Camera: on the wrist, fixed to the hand. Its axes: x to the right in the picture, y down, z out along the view.
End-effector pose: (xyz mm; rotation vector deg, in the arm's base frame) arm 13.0 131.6 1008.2 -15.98 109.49 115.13
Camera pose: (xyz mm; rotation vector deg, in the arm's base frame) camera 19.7 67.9 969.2 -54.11 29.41 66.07
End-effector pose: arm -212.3 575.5 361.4 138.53 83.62 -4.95
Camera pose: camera -251.1 611.7 414.4 30.39 133.53 -27.54
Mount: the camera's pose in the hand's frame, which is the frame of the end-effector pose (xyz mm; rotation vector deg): 1.1 -36.9 -65.3 -24.56 -23.67 -86.21
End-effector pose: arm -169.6 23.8 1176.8 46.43 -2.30 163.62
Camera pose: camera -198.0 65.1 1121.0 44.66 -3.25 68.82
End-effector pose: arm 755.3 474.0 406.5 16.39 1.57 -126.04
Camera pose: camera 738.1 503.4 339.7 27.41 -26.81 144.15
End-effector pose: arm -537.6 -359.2 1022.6 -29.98 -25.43 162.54
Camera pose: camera -508.0 -308.1 976.3 17.58 -55.63 77.10
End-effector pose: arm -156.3 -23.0 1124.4 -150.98 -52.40 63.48
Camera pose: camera -128.5 14.0 1183.5 -59.46 -151.98 53.47
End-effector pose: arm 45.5 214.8 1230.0 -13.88 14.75 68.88
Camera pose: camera 76.1 182.3 1169.7 -24.65 -29.33 -13.20
